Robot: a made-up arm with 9 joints.
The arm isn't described. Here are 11 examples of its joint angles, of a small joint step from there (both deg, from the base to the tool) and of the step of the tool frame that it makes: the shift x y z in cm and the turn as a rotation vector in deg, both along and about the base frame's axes.
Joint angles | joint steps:
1: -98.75 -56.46 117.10 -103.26 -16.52 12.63 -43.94 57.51 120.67 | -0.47 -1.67 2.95 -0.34 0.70 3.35 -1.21 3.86 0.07
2: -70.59 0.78 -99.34 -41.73 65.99 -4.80 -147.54 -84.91 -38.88 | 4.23 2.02 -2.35 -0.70 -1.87 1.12 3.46 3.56 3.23
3: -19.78 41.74 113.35 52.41 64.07 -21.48 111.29 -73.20 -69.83 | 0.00 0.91 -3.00 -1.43 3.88 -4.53 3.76 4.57 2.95
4: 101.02 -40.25 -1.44 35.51 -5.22 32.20 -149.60 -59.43 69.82 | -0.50 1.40 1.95 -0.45 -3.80 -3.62 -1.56 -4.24 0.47
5: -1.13 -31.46 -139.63 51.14 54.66 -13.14 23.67 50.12 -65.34 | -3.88 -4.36 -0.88 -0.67 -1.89 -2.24 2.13 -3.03 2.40
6: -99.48 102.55 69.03 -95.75 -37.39 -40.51 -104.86 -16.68 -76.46 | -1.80 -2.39 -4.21 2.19 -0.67 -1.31 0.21 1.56 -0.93
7: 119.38 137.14 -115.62 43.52 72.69 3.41 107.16 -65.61 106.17 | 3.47 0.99 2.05 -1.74 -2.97 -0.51 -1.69 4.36 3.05
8: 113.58 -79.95 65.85 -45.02 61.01 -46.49 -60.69 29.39 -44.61 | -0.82 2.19 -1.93 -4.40 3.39 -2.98 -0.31 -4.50 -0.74
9: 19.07 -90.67 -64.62 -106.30 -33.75 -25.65 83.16 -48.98 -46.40 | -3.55 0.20 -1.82 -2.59 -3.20 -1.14 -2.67 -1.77 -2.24
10: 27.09 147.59 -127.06 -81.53 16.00 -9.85 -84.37 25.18 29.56 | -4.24 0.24 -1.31 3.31 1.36 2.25 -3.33 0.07 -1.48
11: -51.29 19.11 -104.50 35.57 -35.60 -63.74 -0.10 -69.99 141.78 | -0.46 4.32 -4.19 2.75 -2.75 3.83 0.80 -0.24 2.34
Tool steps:
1: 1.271 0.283 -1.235 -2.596 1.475 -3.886
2: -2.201 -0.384 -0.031 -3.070 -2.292 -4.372
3: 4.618 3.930 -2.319 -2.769 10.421 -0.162
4: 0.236 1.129 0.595 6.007 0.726 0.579
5: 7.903 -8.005 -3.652 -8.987 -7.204 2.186
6: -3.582 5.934 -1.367 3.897 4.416 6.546
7: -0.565 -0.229 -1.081 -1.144 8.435 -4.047
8: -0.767 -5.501 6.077 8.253 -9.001 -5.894
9: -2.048 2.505 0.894 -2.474 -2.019 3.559
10: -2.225 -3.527 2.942 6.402 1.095 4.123
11: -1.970 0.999 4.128 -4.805 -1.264 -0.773
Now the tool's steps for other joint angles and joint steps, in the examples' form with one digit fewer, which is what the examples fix.
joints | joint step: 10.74 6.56 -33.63 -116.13 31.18 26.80 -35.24 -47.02 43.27 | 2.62 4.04 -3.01 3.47 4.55 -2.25 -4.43 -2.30 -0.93
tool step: 3.13 2.83 -3.07 -6.21 7.04 -3.51
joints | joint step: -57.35 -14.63 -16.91 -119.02 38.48 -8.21 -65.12 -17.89 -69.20 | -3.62 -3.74 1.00 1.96 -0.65 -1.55 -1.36 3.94 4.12
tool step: -5.73 -1.22 -1.27 0.42 -4.20 10.01
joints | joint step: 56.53 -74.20 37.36 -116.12 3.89 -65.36 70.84 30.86 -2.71 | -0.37 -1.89 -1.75 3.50 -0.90 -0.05 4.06 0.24 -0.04
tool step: 1.99 0.87 3.33 -3.20 -1.58 3.34
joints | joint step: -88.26 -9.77 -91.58 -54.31 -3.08 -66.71 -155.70 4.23 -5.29 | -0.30 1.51 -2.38 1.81 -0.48 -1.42 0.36 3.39 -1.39
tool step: 1.74 -3.23 1.14 -4.13 -5.52 -2.48
